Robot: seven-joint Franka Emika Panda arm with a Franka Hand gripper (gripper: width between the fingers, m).
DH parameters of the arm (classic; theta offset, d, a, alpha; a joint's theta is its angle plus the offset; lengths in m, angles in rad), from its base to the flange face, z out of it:
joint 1: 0 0.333 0 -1.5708
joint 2: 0 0 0 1.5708
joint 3: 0 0.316 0.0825 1.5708
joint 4: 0 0 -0.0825 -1.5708
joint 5: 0 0.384 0 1.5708
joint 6: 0 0 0.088 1.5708
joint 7: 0 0.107 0 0
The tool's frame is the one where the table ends.
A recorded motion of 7 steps. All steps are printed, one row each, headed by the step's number.
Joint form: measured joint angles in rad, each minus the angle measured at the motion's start. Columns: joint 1, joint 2, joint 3, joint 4, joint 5, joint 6, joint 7.
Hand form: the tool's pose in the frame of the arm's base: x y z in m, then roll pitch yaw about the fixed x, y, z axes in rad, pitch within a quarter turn. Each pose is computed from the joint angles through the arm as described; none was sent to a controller.
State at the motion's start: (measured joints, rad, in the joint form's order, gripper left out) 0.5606 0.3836 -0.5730 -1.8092 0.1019 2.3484 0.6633
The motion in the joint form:
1: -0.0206 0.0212 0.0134 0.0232 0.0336 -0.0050 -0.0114
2: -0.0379 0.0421 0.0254 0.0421 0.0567 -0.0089 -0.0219
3: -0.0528 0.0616 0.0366 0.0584 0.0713 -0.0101 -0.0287
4: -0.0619 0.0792 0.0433 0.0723 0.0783 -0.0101 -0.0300
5: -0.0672 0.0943 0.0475 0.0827 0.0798 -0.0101 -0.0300
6: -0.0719 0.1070 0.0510 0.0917 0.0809 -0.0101 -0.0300
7: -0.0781 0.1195 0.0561 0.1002 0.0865 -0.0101 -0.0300
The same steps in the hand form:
1: 0.6622 0.0235 0.3787 -3.0840 -0.2328 -0.7030
2: 0.6670 0.0219 0.3733 -3.0781 -0.2219 -0.7089
3: 0.6714 0.0209 0.3677 -3.0761 -0.2153 -0.7116
4: 0.6751 0.0207 0.3627 -3.0779 -0.2133 -0.7137
5: 0.6779 0.0210 0.3578 -3.0837 -0.2131 -0.7124
6: 0.6802 0.0210 0.3537 -3.0884 -0.2130 -0.7115
7: 0.6825 0.0210 0.3492 -3.0897 -0.2097 -0.7139

